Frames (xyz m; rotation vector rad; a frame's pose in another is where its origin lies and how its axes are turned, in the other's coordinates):
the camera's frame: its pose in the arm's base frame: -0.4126 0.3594 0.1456 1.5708 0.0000 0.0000
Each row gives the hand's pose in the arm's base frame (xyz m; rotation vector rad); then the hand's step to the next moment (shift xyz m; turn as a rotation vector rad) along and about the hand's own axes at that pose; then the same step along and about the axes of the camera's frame.
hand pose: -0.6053 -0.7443 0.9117 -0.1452 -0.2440 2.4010
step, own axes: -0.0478 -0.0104 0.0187 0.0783 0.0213 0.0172
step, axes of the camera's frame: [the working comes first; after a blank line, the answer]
step, axes of the arm's base frame: 0.0390 -0.0269 0.0223 -0.0749 0.0344 0.0093

0.0390 0.0223 0.0269 -0.0749 0.0093 -0.0344
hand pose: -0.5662 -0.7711 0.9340 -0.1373 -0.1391 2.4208
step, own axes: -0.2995 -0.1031 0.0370 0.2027 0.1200 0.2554
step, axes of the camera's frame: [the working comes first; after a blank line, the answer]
step, axes of the arm's base frame: 0.2865 -0.1219 0.0692 -0.2646 0.0270 0.2236

0.2865 0.0692 0.1219 -0.2646 0.2236 -0.0270
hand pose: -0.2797 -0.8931 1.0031 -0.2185 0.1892 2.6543
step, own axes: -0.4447 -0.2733 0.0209 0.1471 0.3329 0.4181
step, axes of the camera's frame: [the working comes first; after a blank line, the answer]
step, axes of the arm's base frame: 0.5144 0.0485 0.0769 -0.3340 -0.1573 0.4134

0.5144 0.0769 -0.0485 -0.3340 0.4134 0.1573
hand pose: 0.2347 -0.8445 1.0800 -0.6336 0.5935 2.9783
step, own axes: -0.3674 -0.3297 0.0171 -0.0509 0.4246 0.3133
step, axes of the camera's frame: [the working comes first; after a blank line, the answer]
step, axes of the arm's base frame: 0.3681 0.3266 0.0428 -0.1230 -0.2736 0.4371

0.3681 0.0428 -0.3266 -0.1230 0.4371 0.2736
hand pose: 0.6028 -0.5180 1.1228 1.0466 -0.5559 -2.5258
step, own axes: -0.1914 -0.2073 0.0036 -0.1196 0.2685 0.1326
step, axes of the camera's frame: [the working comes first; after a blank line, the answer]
step, axes of the arm's base frame: 0.0903 0.2669 0.0160 0.0281 -0.1475 0.2853

0.0903 0.0159 -0.2669 0.0281 0.2853 0.1475
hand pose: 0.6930 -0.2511 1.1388 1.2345 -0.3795 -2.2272
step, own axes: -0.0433 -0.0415 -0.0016 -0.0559 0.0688 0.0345
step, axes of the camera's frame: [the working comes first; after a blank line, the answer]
step, axes of the arm's base frame: 0.0056 0.0591 0.0084 0.0173 -0.0228 0.0907

0.0056 0.0084 -0.0591 0.0173 0.0907 0.0228
